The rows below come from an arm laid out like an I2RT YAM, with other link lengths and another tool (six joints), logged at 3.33 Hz.
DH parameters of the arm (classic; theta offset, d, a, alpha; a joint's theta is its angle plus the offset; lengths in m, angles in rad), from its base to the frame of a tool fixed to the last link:
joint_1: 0 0.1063 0.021 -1.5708
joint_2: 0 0 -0.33 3.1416
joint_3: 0.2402 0 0.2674 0
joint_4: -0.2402 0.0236 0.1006 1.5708
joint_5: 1.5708 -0.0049 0 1.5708
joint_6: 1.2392 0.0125 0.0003 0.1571
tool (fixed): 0 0.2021 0 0
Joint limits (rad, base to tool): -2.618..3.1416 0..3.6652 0..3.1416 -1.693..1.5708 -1.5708..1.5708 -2.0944..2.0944
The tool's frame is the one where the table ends.
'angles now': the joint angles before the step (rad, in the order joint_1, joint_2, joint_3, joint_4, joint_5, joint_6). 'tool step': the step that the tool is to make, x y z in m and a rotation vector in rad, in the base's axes. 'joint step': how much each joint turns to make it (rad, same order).
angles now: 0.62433 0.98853 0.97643 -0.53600 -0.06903 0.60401
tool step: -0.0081 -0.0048 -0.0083 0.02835 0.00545 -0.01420
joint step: 0.00160 -0.04419 -0.05587 0.02597 0.00006 0.03065
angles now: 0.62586 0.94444 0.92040 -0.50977 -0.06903 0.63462
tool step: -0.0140 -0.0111 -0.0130 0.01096 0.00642 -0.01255
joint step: -0.00018 -0.06821 -0.06600 0.00016 0.00423 0.01721
